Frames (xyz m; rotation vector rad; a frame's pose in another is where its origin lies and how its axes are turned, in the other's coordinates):
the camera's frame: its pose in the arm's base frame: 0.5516 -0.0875 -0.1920 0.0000 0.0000 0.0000
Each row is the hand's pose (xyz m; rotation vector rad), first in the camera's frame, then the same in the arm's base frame.
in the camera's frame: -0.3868 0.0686 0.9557 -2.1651 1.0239 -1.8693
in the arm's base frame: 0.1648 -0.0189 0.7637 -2.1651 1.0239 -1.8693
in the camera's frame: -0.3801 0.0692 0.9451 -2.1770 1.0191 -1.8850
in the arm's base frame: 0.1715 -0.0183 0.7531 -2.1770 1.0191 -1.8850
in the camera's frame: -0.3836 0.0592 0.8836 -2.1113 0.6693 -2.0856
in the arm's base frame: 0.1680 -0.0283 0.6916 -2.1113 0.6693 -2.0856
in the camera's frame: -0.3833 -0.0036 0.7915 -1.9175 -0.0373 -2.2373
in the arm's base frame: 0.1683 -0.0911 0.5995 -1.9175 -0.0373 -2.2373
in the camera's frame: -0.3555 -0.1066 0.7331 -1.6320 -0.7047 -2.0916
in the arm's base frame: 0.1961 -0.1941 0.5411 -1.6320 -0.7047 -2.0916
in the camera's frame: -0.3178 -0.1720 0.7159 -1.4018 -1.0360 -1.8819
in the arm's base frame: 0.2338 -0.2595 0.5239 -1.4018 -1.0360 -1.8819
